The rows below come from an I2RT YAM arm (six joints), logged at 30 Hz.
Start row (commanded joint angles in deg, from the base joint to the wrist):
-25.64 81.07 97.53 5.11 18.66 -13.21
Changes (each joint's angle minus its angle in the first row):
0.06 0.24 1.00 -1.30 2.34 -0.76
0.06 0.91 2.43 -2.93 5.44 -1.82
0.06 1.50 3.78 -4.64 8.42 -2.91
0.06 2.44 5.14 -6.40 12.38 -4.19
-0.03 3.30 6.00 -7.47 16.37 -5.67
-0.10 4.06 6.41 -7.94 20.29 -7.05
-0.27 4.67 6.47 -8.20 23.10 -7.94
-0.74 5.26 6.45 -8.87 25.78 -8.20
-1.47 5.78 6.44 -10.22 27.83 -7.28
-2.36 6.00 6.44 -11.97 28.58 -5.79
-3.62 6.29 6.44 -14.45 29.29 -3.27
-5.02 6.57 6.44 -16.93 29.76 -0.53
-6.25 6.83 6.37 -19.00 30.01 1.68
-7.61 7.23 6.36 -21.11 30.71 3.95
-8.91 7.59 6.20 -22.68 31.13 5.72
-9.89 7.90 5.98 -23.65 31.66 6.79
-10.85 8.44 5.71 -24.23 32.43 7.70
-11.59 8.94 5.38 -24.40 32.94 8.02
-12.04 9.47 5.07 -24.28 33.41 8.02
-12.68 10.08 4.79 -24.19 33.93 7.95
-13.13 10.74 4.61 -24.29 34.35 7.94
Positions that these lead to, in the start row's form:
-25.58 81.31 98.53 3.81 21.00 -13.97
-25.58 81.98 99.96 2.18 24.10 -15.03
-25.58 82.57 101.31 0.47 27.08 -16.12
-25.58 83.51 102.67 -1.29 31.04 -17.40
-25.67 84.37 103.53 -2.36 35.03 -18.88
-25.74 85.13 103.94 -2.83 38.95 -20.26
-25.91 85.74 104.00 -3.09 41.76 -21.15
-26.38 86.33 103.98 -3.76 44.44 -21.41
-27.11 86.85 103.97 -5.11 46.49 -20.49
-28.00 87.07 103.97 -6.86 47.24 -19.00
-29.26 87.36 103.97 -9.34 47.95 -16.48
-30.66 87.64 103.97 -11.82 48.42 -13.74
-31.89 87.90 103.90 -13.89 48.67 -11.53
-33.25 88.30 103.89 -16.00 49.37 -9.26
-34.55 88.66 103.73 -17.57 49.79 -7.49
-35.53 88.97 103.51 -18.54 50.32 -6.42
-36.49 89.51 103.24 -19.12 51.09 -5.51
-37.23 90.01 102.91 -19.29 51.60 -5.19
-37.68 90.54 102.60 -19.17 52.07 -5.19
-38.32 91.15 102.32 -19.08 52.59 -5.26
-38.77 91.81 102.14 -19.18 53.01 -5.27

